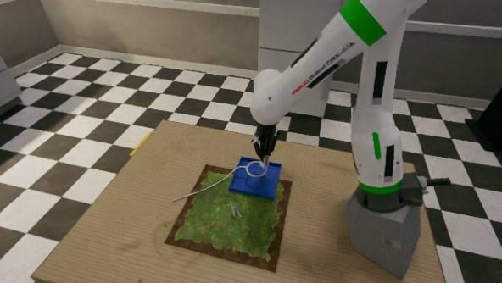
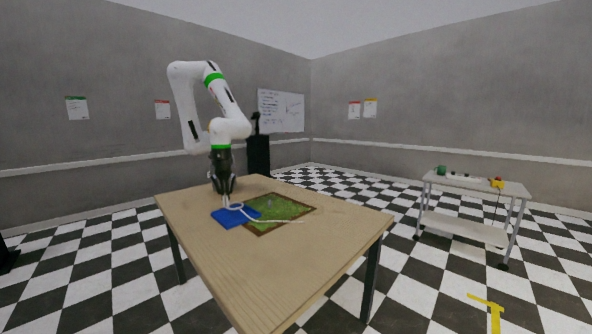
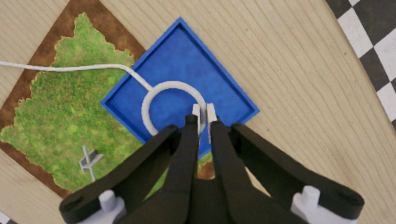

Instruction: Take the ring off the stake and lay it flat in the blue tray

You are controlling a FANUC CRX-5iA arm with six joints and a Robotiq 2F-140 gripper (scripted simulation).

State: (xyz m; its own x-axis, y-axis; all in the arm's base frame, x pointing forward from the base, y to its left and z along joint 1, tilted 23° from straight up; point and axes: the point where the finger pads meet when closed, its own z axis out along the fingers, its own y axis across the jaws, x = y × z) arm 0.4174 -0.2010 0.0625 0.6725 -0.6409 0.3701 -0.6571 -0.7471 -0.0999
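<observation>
My gripper is now 8 cm above the blue tray, 3 cm to the right of it and 3 cm short of it. Round my hand: white stake (23 cm to the left, 8 cm ahead, 7 cm below); green grass mat (20 cm to the left, 10 cm below, 9 cm ahead).
</observation>
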